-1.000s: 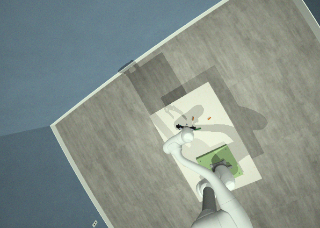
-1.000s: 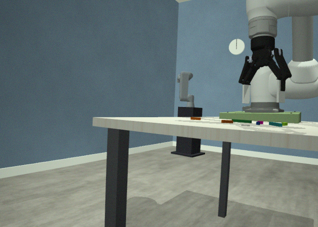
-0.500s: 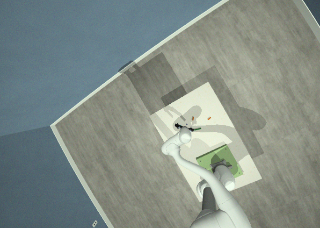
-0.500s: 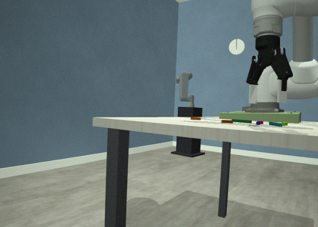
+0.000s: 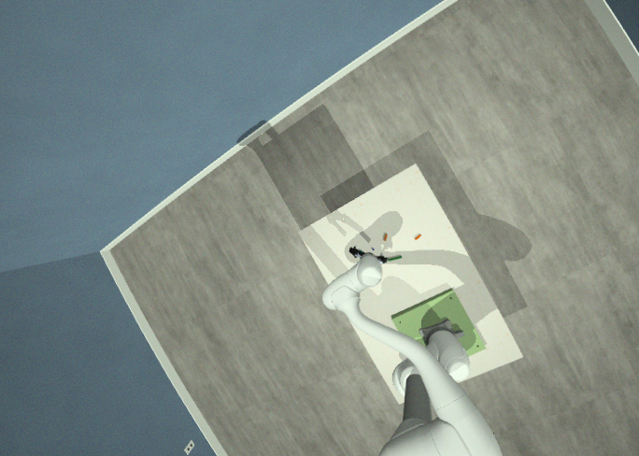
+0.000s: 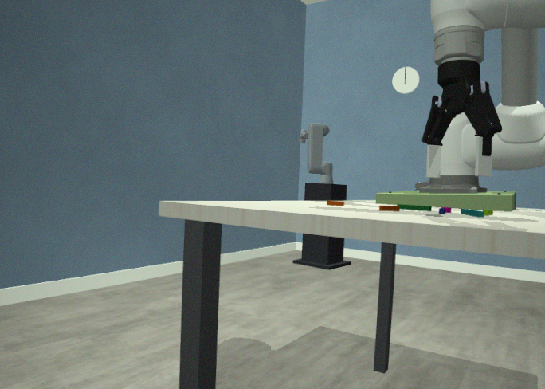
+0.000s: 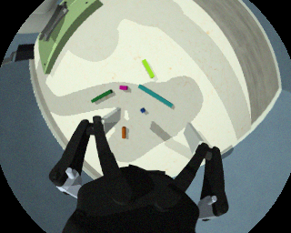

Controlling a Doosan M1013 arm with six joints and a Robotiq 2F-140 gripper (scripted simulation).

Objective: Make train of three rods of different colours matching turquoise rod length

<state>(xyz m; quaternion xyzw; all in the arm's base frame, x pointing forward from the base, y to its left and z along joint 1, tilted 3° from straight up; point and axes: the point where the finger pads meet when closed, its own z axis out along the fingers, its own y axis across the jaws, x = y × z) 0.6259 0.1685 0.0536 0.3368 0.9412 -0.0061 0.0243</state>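
Right now the small blue rod is 7 cm below my hand, 3 cm to the right of it and 2 cm behind it. Also, from my hand: magenta rod (10 cm behind, 7 cm below, 4 cm to the right); then lime rod (11 cm behind, 7 cm below, 4 cm to the left); then turquoise rod (7 cm below, 4 cm behind, 2 cm to the left).
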